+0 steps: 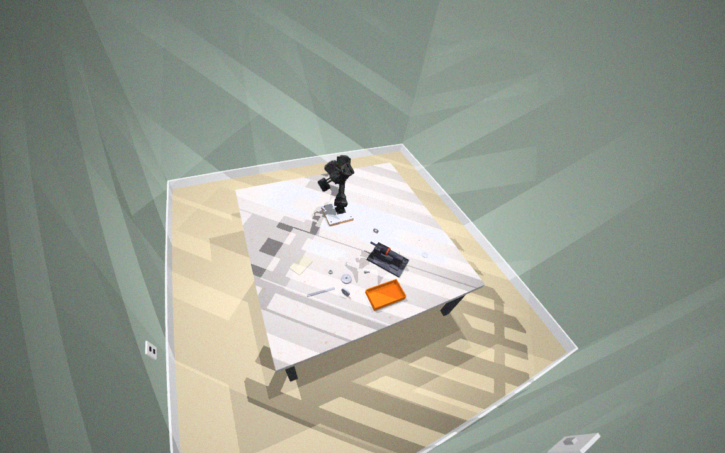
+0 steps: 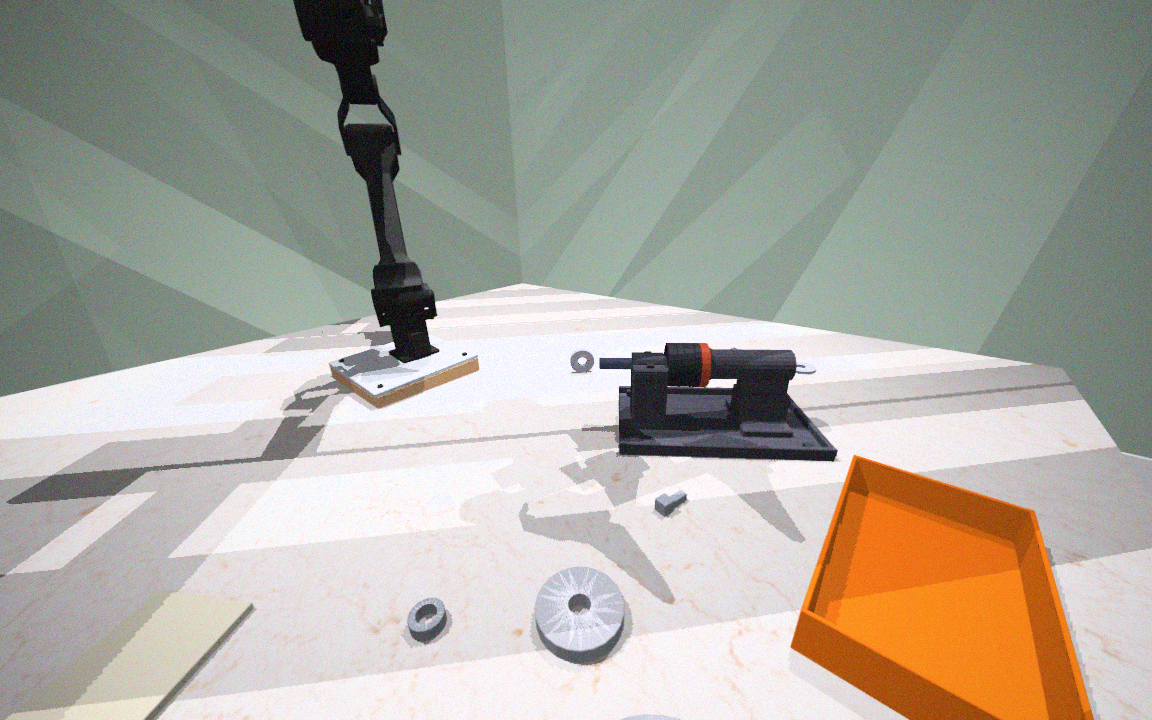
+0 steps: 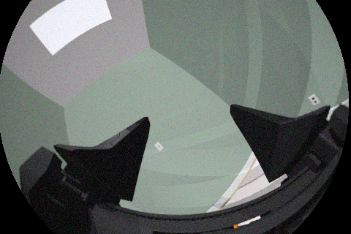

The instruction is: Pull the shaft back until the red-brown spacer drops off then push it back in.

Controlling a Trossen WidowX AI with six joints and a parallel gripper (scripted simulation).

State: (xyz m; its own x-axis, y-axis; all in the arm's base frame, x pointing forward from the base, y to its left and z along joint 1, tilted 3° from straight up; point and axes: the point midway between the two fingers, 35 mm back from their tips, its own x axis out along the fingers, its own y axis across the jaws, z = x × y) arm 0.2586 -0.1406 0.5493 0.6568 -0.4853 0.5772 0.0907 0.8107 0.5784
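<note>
Right now the grey-blue shaft is 11 cm ahead of my gripper tip, 30 cm to the left of it and 50 cm below it. Also, from my gripper tip: orange tray (38 cm ahead, 23 cm to the left, 57 cm below); then pale yellow sheet (5 cm ahead, 18 cm to the right, 58 cm below).
</note>
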